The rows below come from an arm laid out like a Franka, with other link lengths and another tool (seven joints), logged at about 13 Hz.
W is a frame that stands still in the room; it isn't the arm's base.
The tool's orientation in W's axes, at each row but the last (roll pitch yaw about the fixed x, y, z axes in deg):
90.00 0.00 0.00
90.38 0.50 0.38
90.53 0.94 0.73
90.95 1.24 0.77
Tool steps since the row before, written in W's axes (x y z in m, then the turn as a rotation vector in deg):
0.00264 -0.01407 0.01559 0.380 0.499 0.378
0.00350 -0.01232 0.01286 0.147 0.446 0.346
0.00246 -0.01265 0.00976 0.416 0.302 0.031
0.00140 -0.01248 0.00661 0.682 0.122 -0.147
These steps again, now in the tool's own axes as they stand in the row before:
0.00264 0.01559 0.01407 0.380 0.378 -0.499
0.00331 0.01297 0.01226 0.147 0.344 -0.447
0.00214 0.00991 0.01259 0.419 0.035 -0.297
0.00109 0.00684 0.01239 0.687 -0.134 -0.111

